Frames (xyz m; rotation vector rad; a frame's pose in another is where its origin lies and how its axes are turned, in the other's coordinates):
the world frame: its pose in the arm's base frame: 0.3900 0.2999 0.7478 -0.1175 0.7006 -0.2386
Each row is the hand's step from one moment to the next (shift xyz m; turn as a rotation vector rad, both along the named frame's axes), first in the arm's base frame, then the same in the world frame.
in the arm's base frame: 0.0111 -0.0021 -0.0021 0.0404 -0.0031 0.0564
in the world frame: 0.0100 0.0003 0.0056 -0.0045 -0.0063 0.0690
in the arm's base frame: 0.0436 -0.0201 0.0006 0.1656 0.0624 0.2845
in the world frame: 0.0370 -0.0118 0.0283 -0.0710 0.0366 0.3254
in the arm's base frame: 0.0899 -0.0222 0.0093 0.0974 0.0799 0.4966
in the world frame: 0.0663 -0.0072 0.0649 -0.2581 0.0019 0.4425
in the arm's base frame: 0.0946 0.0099 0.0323 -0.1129 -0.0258 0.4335
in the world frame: 0.0472 0.0203 0.0863 -0.3471 -0.1259 0.2550
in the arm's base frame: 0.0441 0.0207 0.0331 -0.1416 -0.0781 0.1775
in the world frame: 0.0066 0.0217 0.0544 -0.1953 -0.1337 0.0406
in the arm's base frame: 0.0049 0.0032 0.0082 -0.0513 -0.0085 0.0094
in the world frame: -0.0023 0.0024 0.0095 -0.0416 -0.0191 -0.0264
